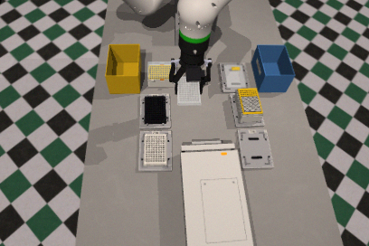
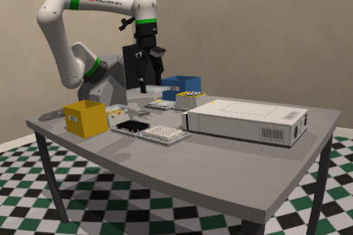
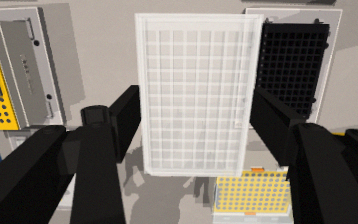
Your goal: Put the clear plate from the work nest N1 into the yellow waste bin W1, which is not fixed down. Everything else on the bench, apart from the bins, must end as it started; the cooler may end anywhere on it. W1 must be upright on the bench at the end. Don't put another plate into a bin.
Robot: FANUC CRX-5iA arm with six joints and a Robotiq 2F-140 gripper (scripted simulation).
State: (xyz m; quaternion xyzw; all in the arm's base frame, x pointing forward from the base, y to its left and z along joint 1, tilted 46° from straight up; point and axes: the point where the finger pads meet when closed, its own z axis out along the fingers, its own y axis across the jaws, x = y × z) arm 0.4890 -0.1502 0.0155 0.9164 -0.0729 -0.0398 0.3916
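The yellow waste bin lies 240 mm to the right of my hand, 210 mm behind it and 130 mm below it. From my hand the other things lie so: black plate 150 mm below, 130 mm to the right, 10 mm behind; white plate 160 mm ahead, 150 mm below, 140 mm to the right; clear plate 20 mm below.
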